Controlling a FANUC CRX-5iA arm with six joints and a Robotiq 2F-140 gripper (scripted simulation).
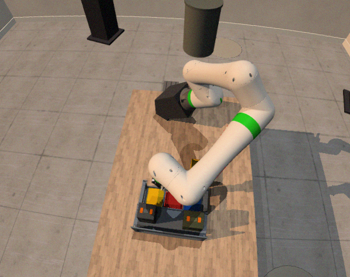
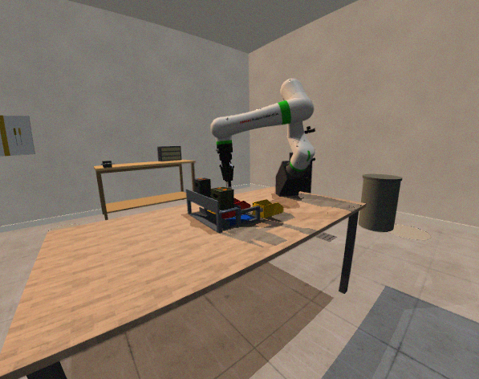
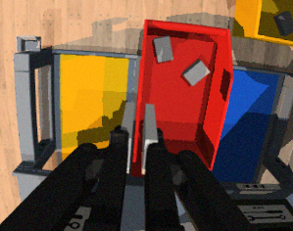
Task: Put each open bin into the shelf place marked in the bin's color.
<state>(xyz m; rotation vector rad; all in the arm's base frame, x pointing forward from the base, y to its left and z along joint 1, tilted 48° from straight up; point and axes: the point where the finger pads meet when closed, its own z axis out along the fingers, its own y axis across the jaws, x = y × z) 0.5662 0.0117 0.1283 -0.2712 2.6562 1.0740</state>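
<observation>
Right now the red bin is 12 cm below my hand, 4 cm to the left of it and 2 cm behind it. From my hand the other things lie so: olive box 19 cm to the left, 10 cm ahead, 2 cm below; red mark 16 cm below, 6 cm to the left, 4 cm ahead; yellow mark 16 cm below, 7 cm ahead, 5 cm to the right.
</observation>
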